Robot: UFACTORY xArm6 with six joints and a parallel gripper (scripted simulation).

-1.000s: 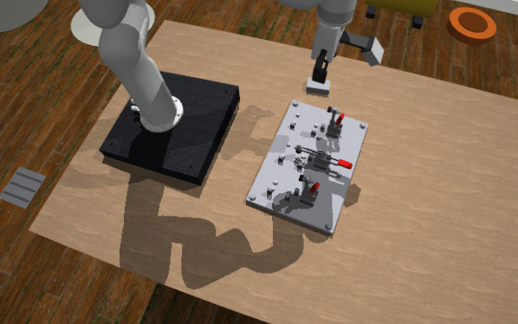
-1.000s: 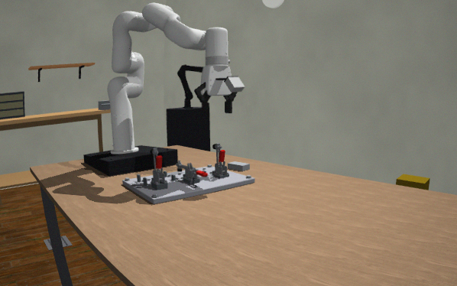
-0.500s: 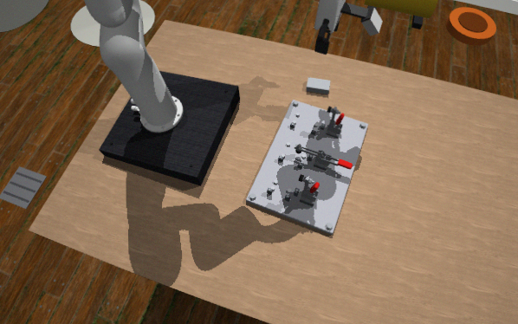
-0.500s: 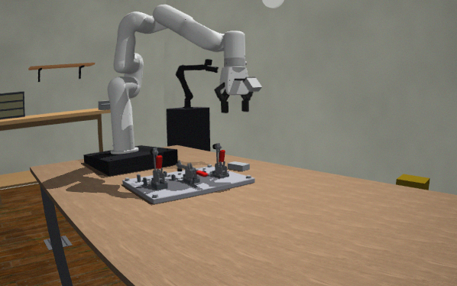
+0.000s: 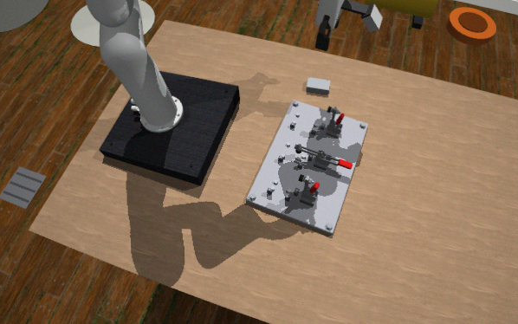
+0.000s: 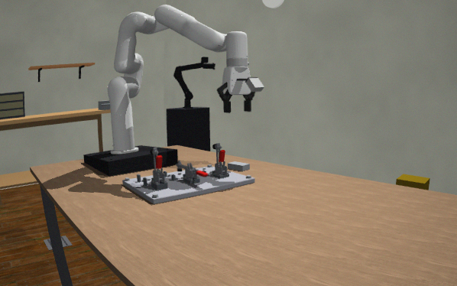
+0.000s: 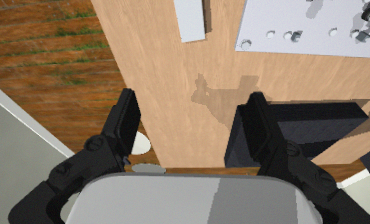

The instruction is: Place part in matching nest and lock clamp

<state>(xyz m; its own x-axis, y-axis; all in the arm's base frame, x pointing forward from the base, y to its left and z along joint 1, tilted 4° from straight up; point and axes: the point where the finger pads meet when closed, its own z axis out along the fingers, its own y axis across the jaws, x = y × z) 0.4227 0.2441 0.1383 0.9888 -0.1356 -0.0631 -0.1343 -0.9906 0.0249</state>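
Now: hand 200 mm above the grey block. The rest, counted from my hand: clamp 40 mm ahead, 380 mm to the right, 150 mm below; fixture plate 30 mm ahead, 260 mm to the right, 210 mm below.
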